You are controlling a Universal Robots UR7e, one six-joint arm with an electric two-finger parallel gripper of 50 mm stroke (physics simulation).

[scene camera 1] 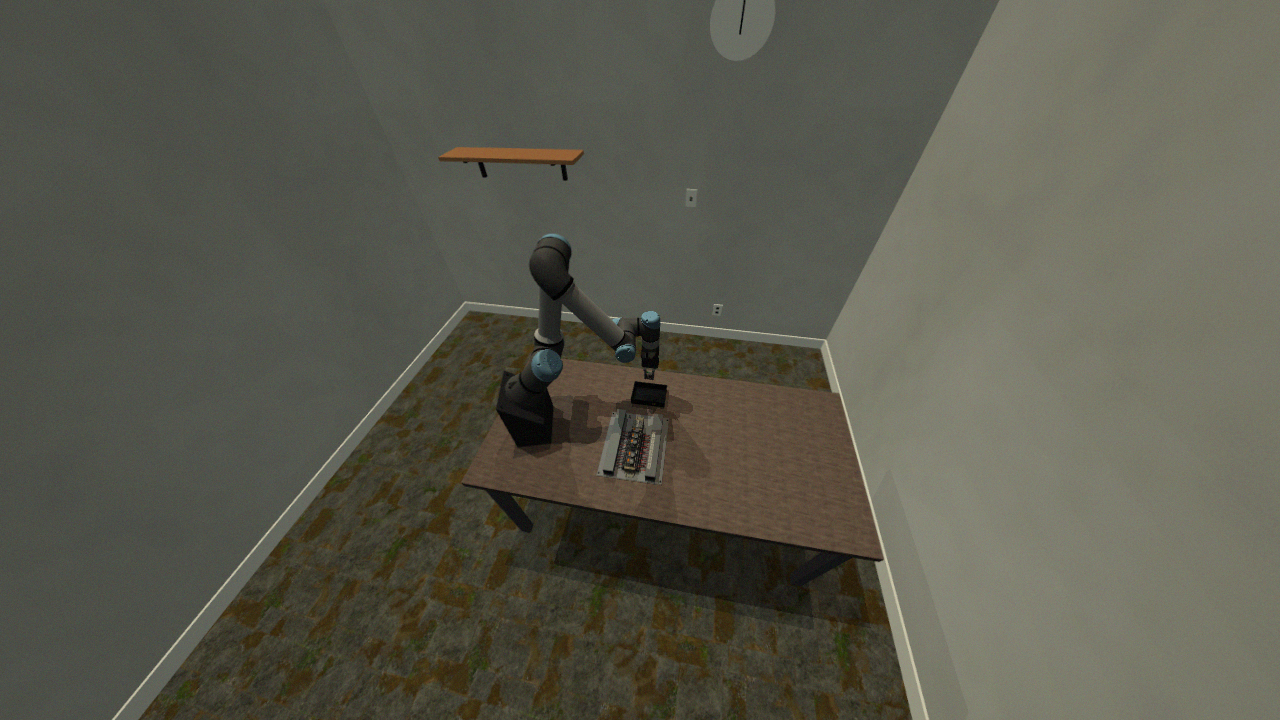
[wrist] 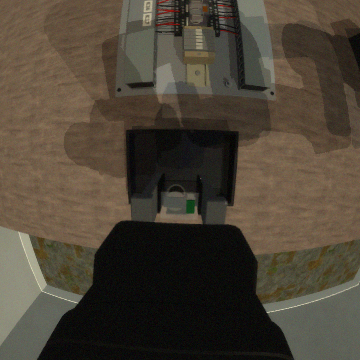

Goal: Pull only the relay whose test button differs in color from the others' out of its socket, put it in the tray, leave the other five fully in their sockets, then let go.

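Pixels of known places: gripper, fingertip midpoint: (scene camera 1: 649, 377) (wrist: 179, 185); arm's base, link origin: (scene camera 1: 522, 392).
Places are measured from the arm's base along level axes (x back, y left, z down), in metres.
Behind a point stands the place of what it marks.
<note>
My gripper (scene camera 1: 648, 375) @(x -0.400, y 0.379, z 0.081 m) (wrist: 179, 185) @(x -0.400, y 0.379, z 0.081 m) is shut on a relay (wrist: 174, 202) @(x -0.402, y 0.384, z 0.051 m) with a clear-grey body and a green test button (wrist: 190, 206) @(x -0.391, y 0.382, z 0.050 m). It holds the relay in the air; in the wrist view both overlap the near part of the black open tray (scene camera 1: 648, 394) @(x -0.392, y 0.389, z 0.223 m) (wrist: 183, 150) @(x -0.404, y 0.360, z 0.223 m). No relay shows in the visible part of the tray. The other relays (scene camera 1: 632, 447) @(x -0.473, y 0.085, z 0.184 m) stand in a row on the panel; in the wrist view one seated relay (wrist: 195, 9) @(x -0.458, y 0.158, z 0.158 m) shows an orange button, and the rest of the row is cut off by the top edge.
The grey panel (wrist: 170, 90) @(x -0.455, y 0.276, z 0.224 m) lies beside the tray on the wooden table (scene camera 1: 760, 447) @(x -0.956, y 0.362, z 0.227 m). It carries wire ducts (wrist: 140, 60) @(x -0.507, y 0.253, z 0.184 m) (wrist: 254, 65) @(x -0.351, y 0.199, z 0.183 m), red and black wires, and terminal blocks (wrist: 199, 42) @(x -0.436, y 0.200, z 0.179 m) at the row's near end. An orange wall shelf (scene camera 1: 512, 154) hangs behind the arm.
</note>
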